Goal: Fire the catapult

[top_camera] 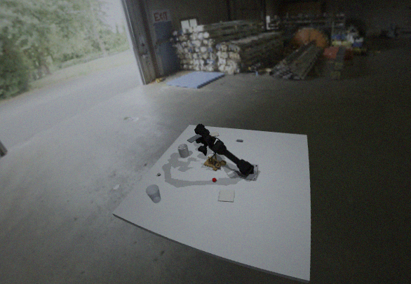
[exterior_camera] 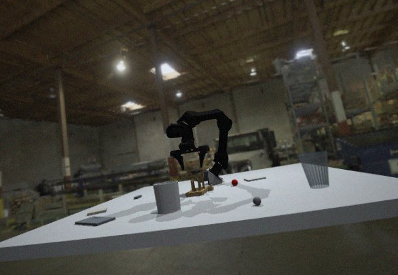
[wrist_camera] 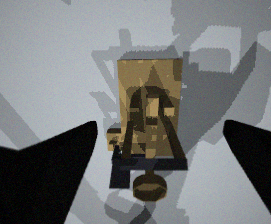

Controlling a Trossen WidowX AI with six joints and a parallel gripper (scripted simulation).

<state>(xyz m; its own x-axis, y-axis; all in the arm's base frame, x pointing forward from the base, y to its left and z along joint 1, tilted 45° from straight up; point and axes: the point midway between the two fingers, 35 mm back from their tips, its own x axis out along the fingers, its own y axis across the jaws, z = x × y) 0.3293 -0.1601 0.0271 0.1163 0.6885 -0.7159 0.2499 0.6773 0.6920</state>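
The red ball is 20 cm to the left of my gripper tip, 11 cm below it and 9 cm behind it. The rest, counted from my gripper tip: small wooden catapult 7 cm below, 6 cm behind, 4 cm to the left; then pale flat tile 32 cm to the left, 21 cm behind, 12 cm below; then grey-white cylindrical mug 27 cm ahead, 9 cm below, 8 cm to the right.
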